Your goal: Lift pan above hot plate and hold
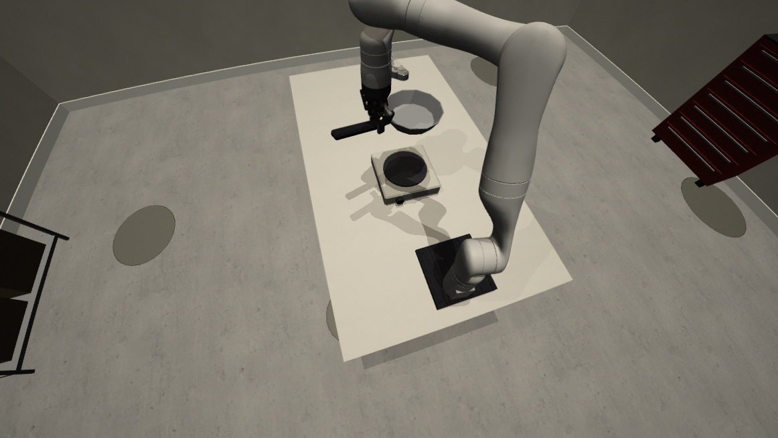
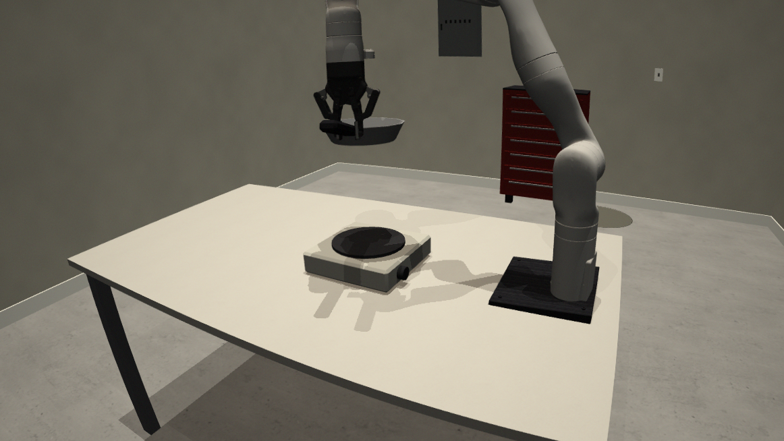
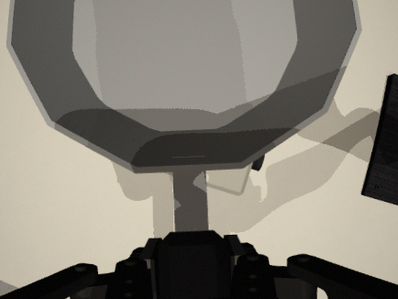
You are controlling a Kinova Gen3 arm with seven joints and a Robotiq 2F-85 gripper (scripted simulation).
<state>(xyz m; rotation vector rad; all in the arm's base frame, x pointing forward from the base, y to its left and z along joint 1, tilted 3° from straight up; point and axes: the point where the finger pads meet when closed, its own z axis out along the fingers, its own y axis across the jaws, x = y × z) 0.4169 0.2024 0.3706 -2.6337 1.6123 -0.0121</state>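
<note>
The pan is 40 mm ahead of my hand, 70 mm to the right of it and 20 mm below it. Also, from my hand: hot plate (40 mm ahead, 130 mm to the right, 330 mm below).
</note>
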